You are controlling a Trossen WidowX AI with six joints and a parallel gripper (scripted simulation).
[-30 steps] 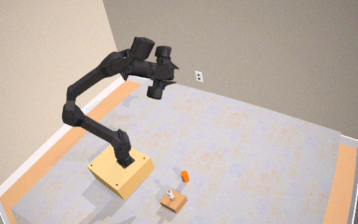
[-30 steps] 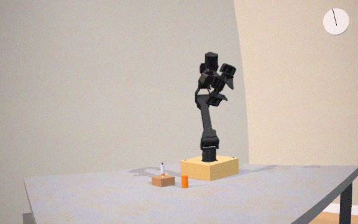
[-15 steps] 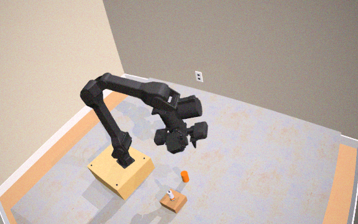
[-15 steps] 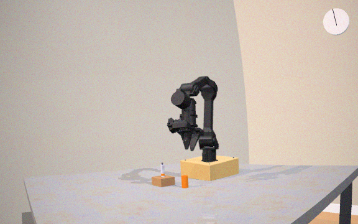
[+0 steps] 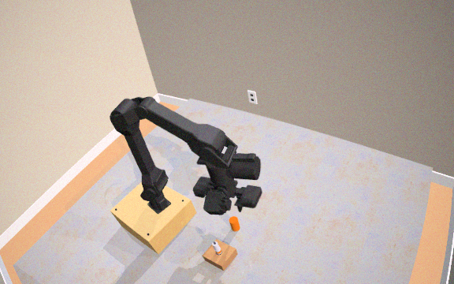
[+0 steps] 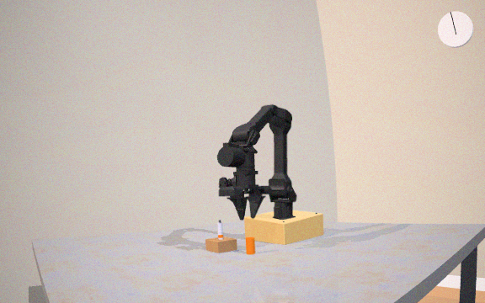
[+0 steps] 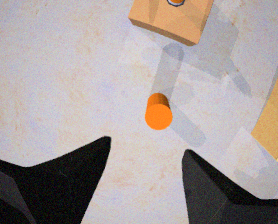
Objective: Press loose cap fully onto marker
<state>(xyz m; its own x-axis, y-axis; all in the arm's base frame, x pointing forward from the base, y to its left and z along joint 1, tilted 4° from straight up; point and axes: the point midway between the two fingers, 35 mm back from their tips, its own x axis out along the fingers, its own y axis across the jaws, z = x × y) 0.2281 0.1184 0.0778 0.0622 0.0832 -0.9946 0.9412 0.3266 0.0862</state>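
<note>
The orange cap lies 8 cm below my gripper tip and 1 cm behind it. The rest, counted from my gripper tip: holder block 12 cm to the right, 9 cm below, 4 cm ahead.
</note>
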